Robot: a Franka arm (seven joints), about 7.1 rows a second.
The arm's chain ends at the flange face. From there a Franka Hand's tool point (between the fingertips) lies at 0.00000 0.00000 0.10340 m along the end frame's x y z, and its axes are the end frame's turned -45 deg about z.
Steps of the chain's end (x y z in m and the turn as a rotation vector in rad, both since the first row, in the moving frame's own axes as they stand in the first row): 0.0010, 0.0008, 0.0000, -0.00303, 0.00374, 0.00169; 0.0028, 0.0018, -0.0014, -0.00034, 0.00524, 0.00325; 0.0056, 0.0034, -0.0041, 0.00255, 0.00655, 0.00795; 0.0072, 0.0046, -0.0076, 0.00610, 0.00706, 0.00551; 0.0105, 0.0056, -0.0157, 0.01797, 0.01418, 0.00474; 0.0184, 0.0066, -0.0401, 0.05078, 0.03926, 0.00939; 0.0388, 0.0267, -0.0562, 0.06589, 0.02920, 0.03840; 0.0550, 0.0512, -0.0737, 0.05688, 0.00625, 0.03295; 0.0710, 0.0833, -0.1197, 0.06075, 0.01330, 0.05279
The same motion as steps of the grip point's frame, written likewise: 0.0002, 0.0018, 0.0000, -0.00479, 0.00050, 0.00169; 0.0011, 0.0037, -0.0014, -0.00395, 0.00346, 0.00325; 0.0022, 0.0067, -0.0041, -0.00283, 0.00643, 0.00795; 0.0028, 0.0084, -0.0076, -0.00068, 0.00931, 0.00551; 0.0058, 0.0111, -0.0157, 0.00268, 0.02273, 0.00474; 0.0149, 0.0169, -0.0403, 0.00815, 0.06367, 0.00939; 0.0156, 0.0438, -0.0565, 0.02594, 0.06724, 0.03840; 0.0074, 0.0715, -0.0739, 0.03580, 0.04464, 0.03295; -0.0032, 0.1058, -0.1199, 0.03355, 0.05236, 0.05279
